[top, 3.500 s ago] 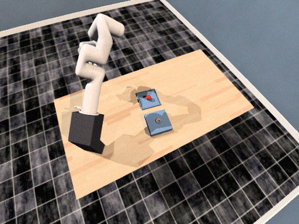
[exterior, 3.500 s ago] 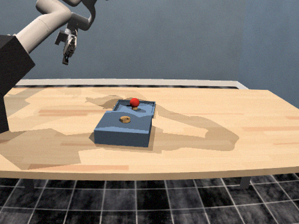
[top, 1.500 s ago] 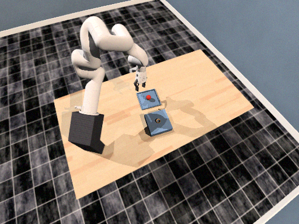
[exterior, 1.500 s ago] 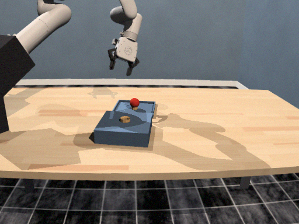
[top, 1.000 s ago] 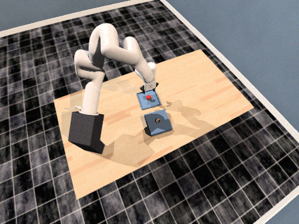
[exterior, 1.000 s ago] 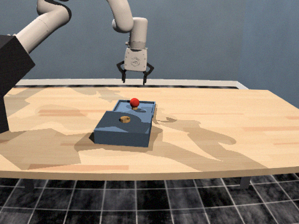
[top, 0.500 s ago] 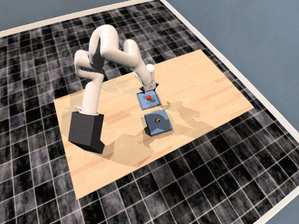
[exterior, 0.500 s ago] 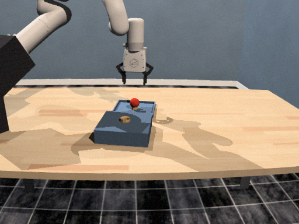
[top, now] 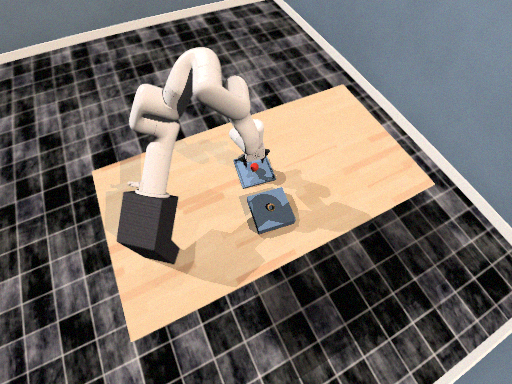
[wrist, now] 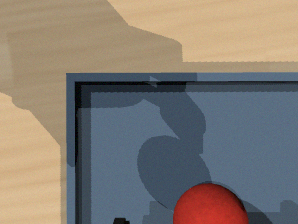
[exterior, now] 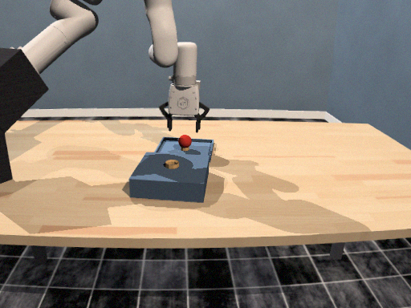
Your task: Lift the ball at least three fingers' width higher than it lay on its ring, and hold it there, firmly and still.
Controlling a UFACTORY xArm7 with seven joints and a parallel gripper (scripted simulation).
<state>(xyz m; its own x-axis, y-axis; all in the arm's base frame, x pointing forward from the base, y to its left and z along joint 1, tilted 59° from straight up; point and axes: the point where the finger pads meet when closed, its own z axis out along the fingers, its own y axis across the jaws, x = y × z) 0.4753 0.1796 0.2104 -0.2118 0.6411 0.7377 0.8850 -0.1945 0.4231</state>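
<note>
Right now the red ball is 50 mm below my hand. Also, from my hand: blue block: 260 mm to the right, 70 mm ahead, 40 mm below; blue tray: 80 mm below.
</note>
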